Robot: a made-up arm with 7 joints. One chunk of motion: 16 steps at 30 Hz.
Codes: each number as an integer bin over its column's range. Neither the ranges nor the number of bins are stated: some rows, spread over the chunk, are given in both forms.
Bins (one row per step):
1: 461 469 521 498 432 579 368
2: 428 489 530 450 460 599 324
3: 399 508 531 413 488 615 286
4: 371 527 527 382 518 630 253
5: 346 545 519 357 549 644 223
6: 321 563 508 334 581 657 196
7: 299 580 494 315 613 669 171
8: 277 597 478 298 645 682 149
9: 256 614 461 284 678 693 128
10: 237 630 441 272 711 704 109
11: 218 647 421 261 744 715 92
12: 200 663 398 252 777 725 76
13: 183 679 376 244 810 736 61
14: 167 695 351 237 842 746 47
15: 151 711 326 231 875 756 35
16: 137 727 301 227 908 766 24
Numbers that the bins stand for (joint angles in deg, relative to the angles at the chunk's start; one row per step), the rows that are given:
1: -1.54 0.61 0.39 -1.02 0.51 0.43 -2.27
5: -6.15 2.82 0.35 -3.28 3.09 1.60 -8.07
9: -9.75 4.82 -0.69 -4.45 5.93 2.49 -11.87
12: -11.99 6.25 -1.83 -4.96 8.11 3.06 -13.96
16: -14.51 8.10 -3.58 -5.36 11.00 3.80 -16.04
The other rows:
2: -2.86 1.20 0.55 -1.79 1.13 0.79 -4.03
3: -4.02 1.75 0.57 -2.39 1.75 1.08 -5.55
4: -5.15 2.30 0.50 -2.88 2.41 1.35 -6.87
6: -7.15 3.34 0.15 -3.65 3.79 1.84 -9.15
7: -8.03 3.84 -0.10 -3.95 4.50 2.05 -10.15
8: -8.91 4.33 -0.39 -4.23 5.20 2.29 -11.03
10: -10.51 5.29 -1.05 -4.64 6.66 2.68 -12.64
11: -11.27 5.78 -1.41 -4.82 7.38 2.88 -13.32
13: -12.67 6.71 -2.23 -5.09 8.84 3.26 -14.56
14: -13.31 7.18 -2.68 -5.20 9.54 3.44 -15.12
15: -13.95 7.64 -3.13 -5.30 10.27 3.62 -15.60

